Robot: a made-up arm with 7 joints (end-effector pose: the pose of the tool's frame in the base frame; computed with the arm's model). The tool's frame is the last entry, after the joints. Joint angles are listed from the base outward.
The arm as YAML. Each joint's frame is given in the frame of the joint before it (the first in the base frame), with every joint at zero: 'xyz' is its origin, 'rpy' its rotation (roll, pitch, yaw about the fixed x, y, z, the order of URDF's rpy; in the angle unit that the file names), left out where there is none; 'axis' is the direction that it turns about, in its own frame. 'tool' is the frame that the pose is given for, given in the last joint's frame.
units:
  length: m
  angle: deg
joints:
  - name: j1
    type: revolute
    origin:
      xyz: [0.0, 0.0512, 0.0]
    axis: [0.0, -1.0, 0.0]
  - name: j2
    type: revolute
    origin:
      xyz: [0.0, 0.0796, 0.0]
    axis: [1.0, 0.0, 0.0]
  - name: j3
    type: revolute
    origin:
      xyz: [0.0, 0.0, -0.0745]
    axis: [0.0, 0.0, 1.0]
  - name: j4
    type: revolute
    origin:
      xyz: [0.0, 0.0, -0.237]
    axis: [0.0, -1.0, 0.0]
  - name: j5
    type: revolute
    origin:
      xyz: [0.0, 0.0, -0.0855]
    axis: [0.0, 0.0, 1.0]
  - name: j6
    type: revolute
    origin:
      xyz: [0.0, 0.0, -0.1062]
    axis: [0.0, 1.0, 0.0]
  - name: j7
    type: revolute
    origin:
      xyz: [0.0, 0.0, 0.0]
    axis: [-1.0, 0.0, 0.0]
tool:
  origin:
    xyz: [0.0, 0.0, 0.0]
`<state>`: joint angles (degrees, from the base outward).
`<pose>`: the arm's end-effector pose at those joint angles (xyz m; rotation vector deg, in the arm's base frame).
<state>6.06 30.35 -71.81 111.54 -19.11 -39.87 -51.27</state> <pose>0.0864 0.1064 -0.2862 -41.65 -130.55 -16.53</pose>
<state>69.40 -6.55 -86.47 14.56 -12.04 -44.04 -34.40</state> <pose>0.4581 0.0263 -0.1690 18.99 -129.33 -85.51</pose>
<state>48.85 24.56 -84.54 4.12 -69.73 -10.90 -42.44</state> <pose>0.3494 0.3273 -0.3036 71.33 -47.55 -141.19</pose>
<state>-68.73 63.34 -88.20 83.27 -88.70 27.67 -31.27</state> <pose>-0.2959 0.3439 -0.1216 -44.77 -55.29 -136.69</pose>
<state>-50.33 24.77 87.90 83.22 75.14 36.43 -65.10</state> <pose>-0.1677 0.4435 -0.1482 67.41 -19.27 108.00</pose>
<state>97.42 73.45 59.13 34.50 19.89 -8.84 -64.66</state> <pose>0.0368 0.6074 0.0610 -7.20 54.21 -146.16</pose>
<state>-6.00 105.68 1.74 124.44 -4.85 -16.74 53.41</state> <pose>0.1634 0.3250 0.0427 21.61 -20.94 -143.82</pose>
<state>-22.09 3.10 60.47 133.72 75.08 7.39 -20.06</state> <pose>-0.0015 0.2609 -0.1853 -0.16 -113.51 71.99</pose>
